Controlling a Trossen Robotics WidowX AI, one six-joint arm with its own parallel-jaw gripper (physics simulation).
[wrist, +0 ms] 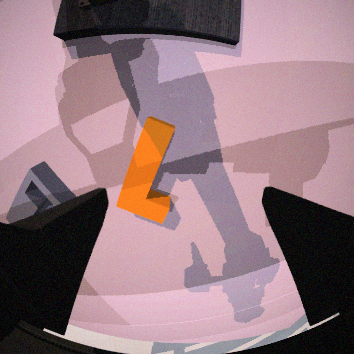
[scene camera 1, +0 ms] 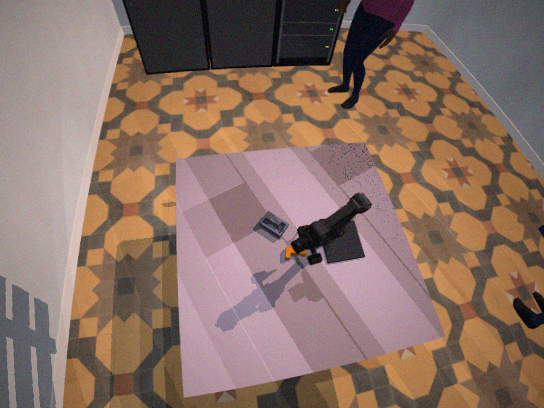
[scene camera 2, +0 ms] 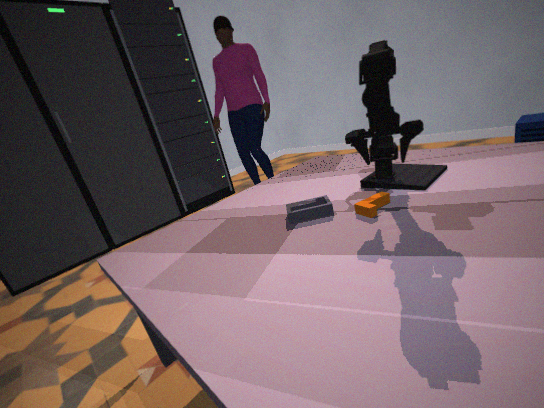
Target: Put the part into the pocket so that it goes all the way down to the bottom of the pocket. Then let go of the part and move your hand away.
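Places are measured from the arm's base along level axes (x ahead, y left, z up), in millimetres.
Pixels of known places: gripper, fingertip midpoint: [wrist: 186,195] [scene camera 1: 306,250] [scene camera 2: 385,163]; arm's base, origin of the base link: [scene camera 1: 332,233] [scene camera 2: 383,175].
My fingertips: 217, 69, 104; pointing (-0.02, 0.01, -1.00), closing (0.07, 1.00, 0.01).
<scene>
Ahead of a thing's pixels: the offset from my fingertips to its top centre, as dx, dy, dz. Level surfaces: height alone.
The orange L-shaped part @(+24, -30, -98) [scene camera 1: 289,253] [scene camera 2: 372,204] [wrist: 142,172] lies flat on the table, apart from the pocket. The grey block with the pocket @(+74, -228, -92) [scene camera 2: 311,215] [wrist: 46,174] stands on the table beside it, its recess facing up; in the wrist view the left finger hides some of it. My gripper [scene camera 1: 306,251] [scene camera 2: 386,161] [wrist: 186,195] is open and empty, raised above the table, pointing down near the part. In the wrist view the part shows between the fingertips, closer to the left finger, with its long leg reaching toward the arm's base.
The arm's dark base plate [scene camera 1: 352,252] [scene camera 2: 425,176] [wrist: 200,25] lies behind the part on the pink table @(dz -128) [scene camera 1: 225,360] [scene camera 2: 300,350]. The arm's shadow falls across the table. Dark cabinets [scene camera 1: 170,35] [scene camera 2: 60,125] and a person in a pink top [scene camera 2: 240,75] are beyond the table.
</scene>
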